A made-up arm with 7 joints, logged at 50 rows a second.
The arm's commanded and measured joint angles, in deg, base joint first. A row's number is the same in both.
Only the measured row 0 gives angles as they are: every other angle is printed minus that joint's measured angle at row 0.
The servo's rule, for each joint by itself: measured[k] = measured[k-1] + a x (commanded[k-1-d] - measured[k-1]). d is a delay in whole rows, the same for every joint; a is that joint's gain. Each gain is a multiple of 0.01, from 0.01 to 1. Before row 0 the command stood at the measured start. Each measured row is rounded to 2 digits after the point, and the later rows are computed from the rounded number. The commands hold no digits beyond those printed.
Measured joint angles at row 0:
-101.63 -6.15 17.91 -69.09 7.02 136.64 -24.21
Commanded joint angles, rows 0 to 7:
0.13 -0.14 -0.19 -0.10 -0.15 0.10 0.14
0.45 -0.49 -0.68 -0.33 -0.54 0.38 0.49
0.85 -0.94 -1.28 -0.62 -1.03 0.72 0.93
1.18 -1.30 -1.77 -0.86 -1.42 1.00 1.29
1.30 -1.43 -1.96 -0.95 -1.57 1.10 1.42
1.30 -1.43 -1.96 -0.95 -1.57 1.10 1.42
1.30 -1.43 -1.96 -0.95 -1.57 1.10 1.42
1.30 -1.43 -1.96 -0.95 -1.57 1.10 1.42
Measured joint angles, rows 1 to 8:
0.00 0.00 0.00 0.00 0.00 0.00 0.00
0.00 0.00 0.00 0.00 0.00 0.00 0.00
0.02 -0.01 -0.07 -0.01 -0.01 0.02 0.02
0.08 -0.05 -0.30 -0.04 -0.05 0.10 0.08
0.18 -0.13 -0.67 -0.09 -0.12 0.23 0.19
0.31 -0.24 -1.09 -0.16 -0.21 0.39 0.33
0.44 -0.35 -1.42 -0.23 -0.31 0.54 0.47
0.55 -0.45 -1.63 -0.29 -0.40 0.66 0.59
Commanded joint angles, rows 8 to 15:
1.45 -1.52 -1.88 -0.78 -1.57 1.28 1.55
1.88 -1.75 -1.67 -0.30 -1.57 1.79 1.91
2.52 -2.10 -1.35 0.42 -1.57 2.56 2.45
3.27 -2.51 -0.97 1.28 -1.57 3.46 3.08
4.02 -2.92 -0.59 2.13 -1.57 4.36 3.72
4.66 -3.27 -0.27 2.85 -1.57 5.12 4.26
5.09 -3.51 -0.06 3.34 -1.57 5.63 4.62
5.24 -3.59 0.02 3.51 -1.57 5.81 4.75
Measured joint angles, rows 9 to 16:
0.65 -0.54 -1.76 -0.35 -0.48 0.75 0.70
0.73 -0.62 -1.84 -0.40 -0.56 0.82 0.79
0.82 -0.70 -1.86 -0.43 -0.63 0.92 0.89
0.96 -0.79 -1.79 -0.42 -0.70 1.10 1.02
1.16 -0.91 -1.62 -0.34 -0.76 1.41 1.21
1.43 -1.05 -1.37 -0.19 -0.82 1.84 1.45
1.77 -1.22 -1.07 0.02 -0.87 2.37 1.75
2.15 -1.40 -0.77 0.27 -0.92 2.95 2.08

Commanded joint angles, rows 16 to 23:
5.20 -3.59 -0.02 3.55 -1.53 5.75 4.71
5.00 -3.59 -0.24 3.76 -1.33 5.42 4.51
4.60 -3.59 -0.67 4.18 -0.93 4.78 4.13
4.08 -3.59 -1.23 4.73 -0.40 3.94 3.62
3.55 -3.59 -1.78 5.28 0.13 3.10 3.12
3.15 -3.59 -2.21 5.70 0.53 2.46 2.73
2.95 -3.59 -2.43 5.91 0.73 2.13 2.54
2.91 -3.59 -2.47 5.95 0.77 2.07 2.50
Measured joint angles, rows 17 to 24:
2.53 -1.59 -0.50 0.55 -0.97 3.51 2.41
2.88 -1.77 -0.30 0.82 -1.01 3.99 2.71
3.18 -1.93 -0.19 1.07 -1.05 4.36 2.97
3.42 -2.08 -0.21 1.31 -1.07 4.58 3.17
3.57 -2.22 -0.38 1.57 -1.06 4.62 3.29
3.64 -2.34 -0.70 1.85 -1.01 4.48 3.33
3.63 -2.45 -1.11 2.16 -0.93 4.19 3.30
3.57 -2.55 -1.53 2.48 -0.83 3.83 3.23

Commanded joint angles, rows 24 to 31:
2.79 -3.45 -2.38 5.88 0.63 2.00 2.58
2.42 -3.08 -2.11 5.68 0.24 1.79 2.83
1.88 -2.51 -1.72 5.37 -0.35 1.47 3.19
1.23 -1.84 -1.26 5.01 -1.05 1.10 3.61
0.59 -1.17 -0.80 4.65 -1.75 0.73 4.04
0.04 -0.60 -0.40 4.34 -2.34 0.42 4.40
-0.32 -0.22 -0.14 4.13 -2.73 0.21 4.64
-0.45 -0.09 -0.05 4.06 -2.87 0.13 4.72
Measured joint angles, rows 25 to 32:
3.49 -2.64 -1.87 2.79 -0.72 3.47 3.14
3.41 -2.73 -2.10 3.07 -0.62 3.18 3.06
3.33 -2.79 -2.21 3.32 -0.53 2.93 3.00
3.21 -2.82 -2.17 3.53 -0.48 2.69 2.98
3.04 -2.79 -2.00 3.70 -0.47 2.43 3.01
2.80 -2.70 -1.72 3.82 -0.51 2.15 3.09
2.51 -2.56 -1.37 3.89 -0.60 1.85 3.21
2.19 -2.38 -1.00 3.93 -0.72 1.55 3.36

